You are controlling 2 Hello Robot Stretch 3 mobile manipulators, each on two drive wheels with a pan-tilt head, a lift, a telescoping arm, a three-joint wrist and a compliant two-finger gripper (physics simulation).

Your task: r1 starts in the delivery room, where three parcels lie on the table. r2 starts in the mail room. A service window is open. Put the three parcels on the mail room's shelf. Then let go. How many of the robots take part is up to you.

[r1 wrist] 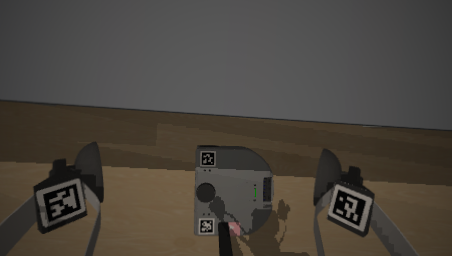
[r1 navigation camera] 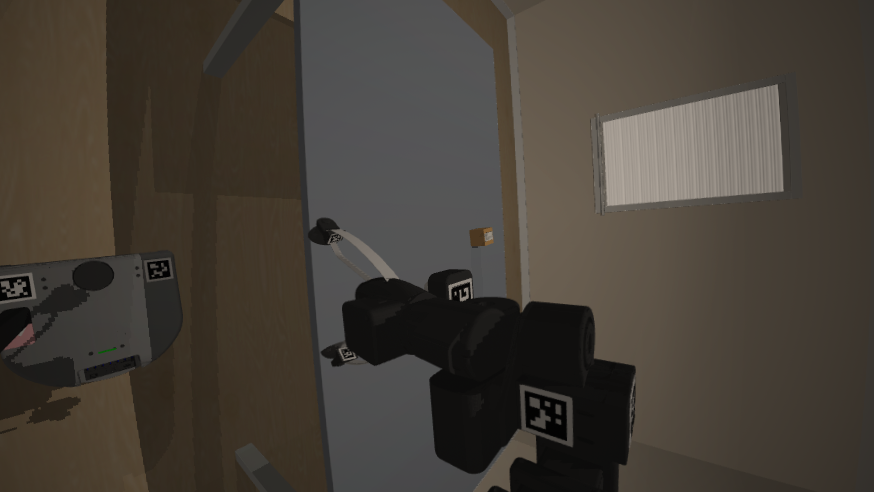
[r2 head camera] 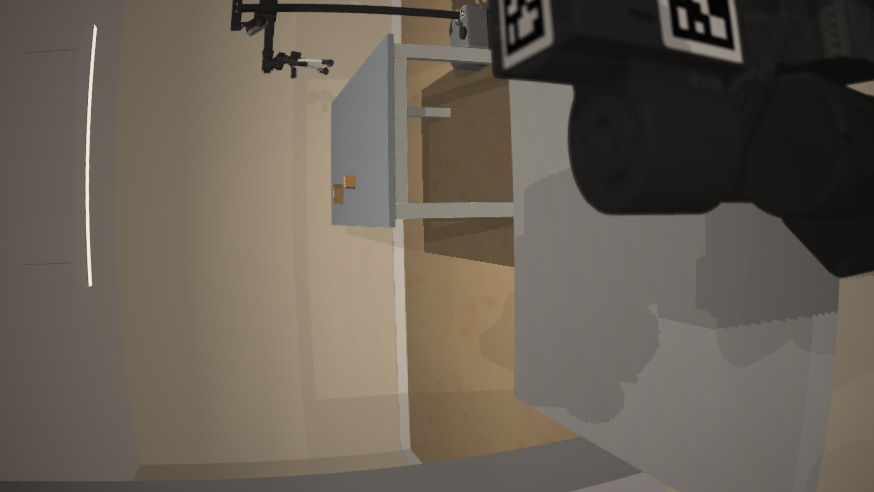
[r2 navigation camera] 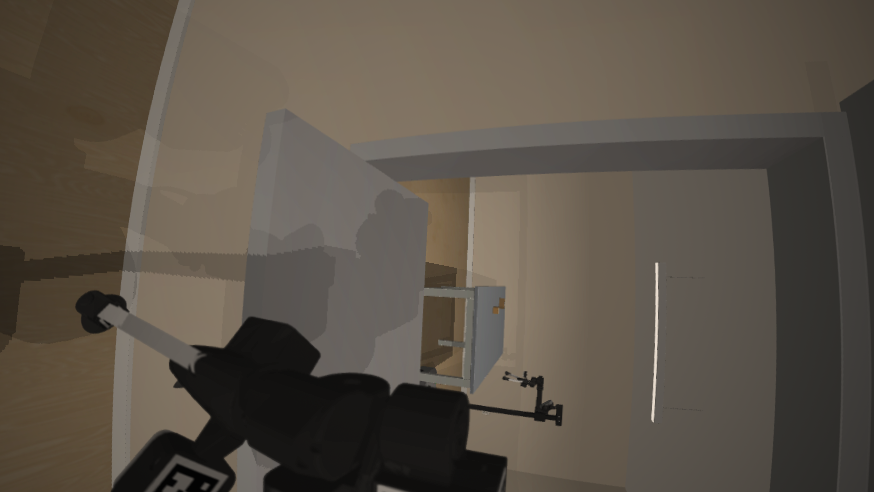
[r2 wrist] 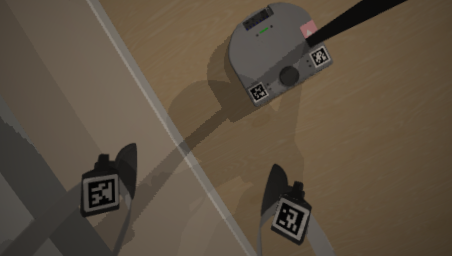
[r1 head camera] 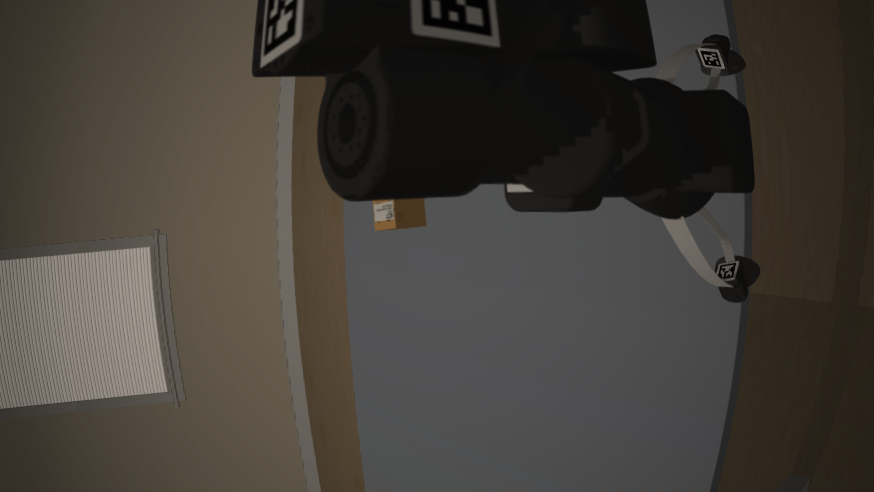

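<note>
r1's gripper (r1 head camera: pixel 729 166) (r1 navigation camera: pixel 330 292) (r1 wrist: pixel 209 175) is open and empty above the near edge of the blue-grey table (r1 head camera: pixel 538 366) (r1 navigation camera: pixel 391 122) (r1 wrist: pixel 225 60). An orange-brown parcel with a white label (r1 head camera: pixel 400 213) (r1 navigation camera: pixel 481 237) lies near the table's far edge, apart from the fingers. The r2 head view shows two parcels, one (r2 head camera: pixel 349 181) beside another (r2 head camera: pixel 338 194); a third cannot be made out. r1's gripper (r2 head camera: pixel 330 67) also shows there, raised above the tabletop. r2's gripper (r2 wrist: pixel 201 180) is open and empty, above the floor near a wall. The mail room's shelf cannot be made out.
The open service window's grey frame (r2 navigation camera: pixel 550 131) and a broad grey counter (r2 head camera: pixel 562 256) (r2 navigation camera: pixel 342 201) lie between r2 and the delivery table. r1's base (r1 navigation camera: pixel 116 317) (r1 wrist: pixel 232 192) is beside its table. r2's base (r2 wrist: pixel 280 55) is close to the wall's white skirting (r2 wrist: pixel 155 110).
</note>
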